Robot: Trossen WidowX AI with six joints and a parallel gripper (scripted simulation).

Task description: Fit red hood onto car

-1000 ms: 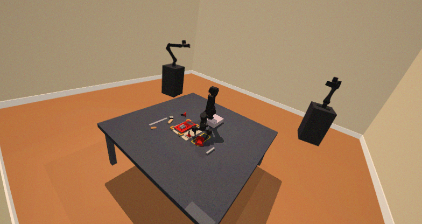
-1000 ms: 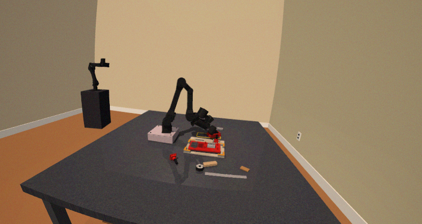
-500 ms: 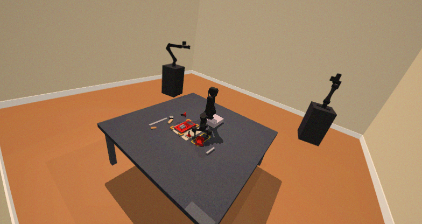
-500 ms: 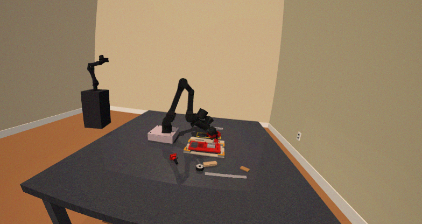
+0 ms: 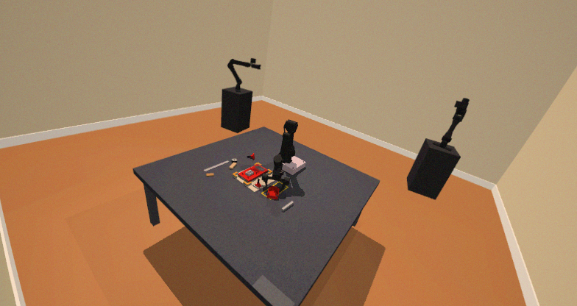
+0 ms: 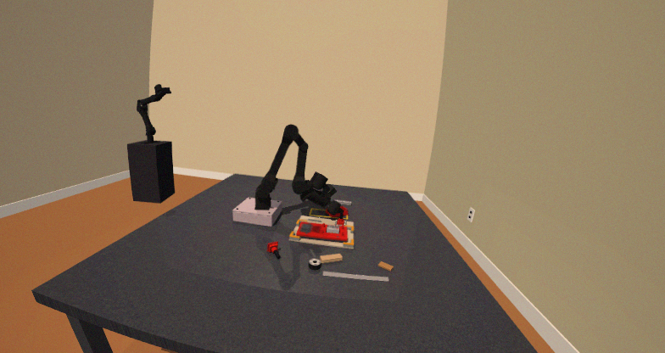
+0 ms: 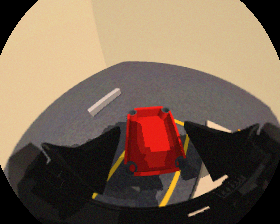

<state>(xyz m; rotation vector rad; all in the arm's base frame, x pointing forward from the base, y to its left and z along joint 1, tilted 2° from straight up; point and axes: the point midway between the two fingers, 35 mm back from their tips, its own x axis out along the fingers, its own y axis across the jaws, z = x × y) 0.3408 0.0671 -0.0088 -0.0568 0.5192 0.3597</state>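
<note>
Now: gripper tip 10 mm past the red hood and 20 mm above it. Round my gripper tip: grey engine block 70 mm behind, 220 mm to the right; then dark ring 160 mm behind, 430 mm to the right, 20 mm below.
</note>
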